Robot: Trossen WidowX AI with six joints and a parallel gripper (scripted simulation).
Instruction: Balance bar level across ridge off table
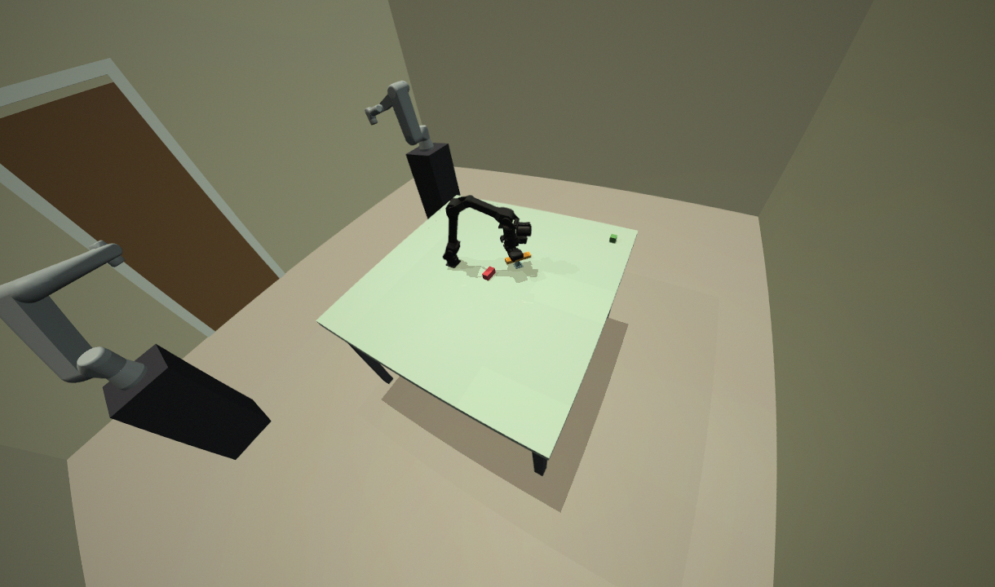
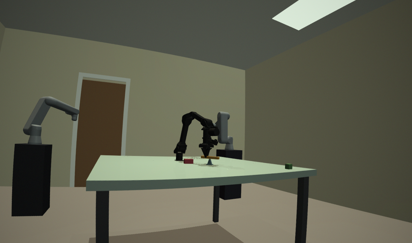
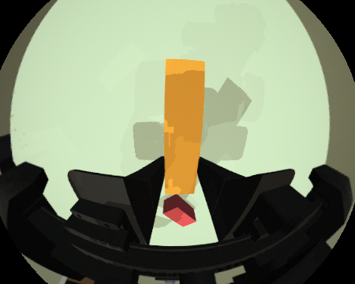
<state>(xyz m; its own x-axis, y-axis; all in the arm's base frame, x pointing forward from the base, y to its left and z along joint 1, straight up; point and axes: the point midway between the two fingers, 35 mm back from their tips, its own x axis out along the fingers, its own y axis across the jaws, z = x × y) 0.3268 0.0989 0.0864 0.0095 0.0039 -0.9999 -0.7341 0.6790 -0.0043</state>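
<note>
My gripper tip is 2 cm to the right of the orange bar and 2 cm short of it. The rest, counted from my gripper tip: red block (11 cm to the right, 9 cm behind, 4 cm below); green cube (41 cm ahead, 40 cm to the left, 4 cm below).
</note>
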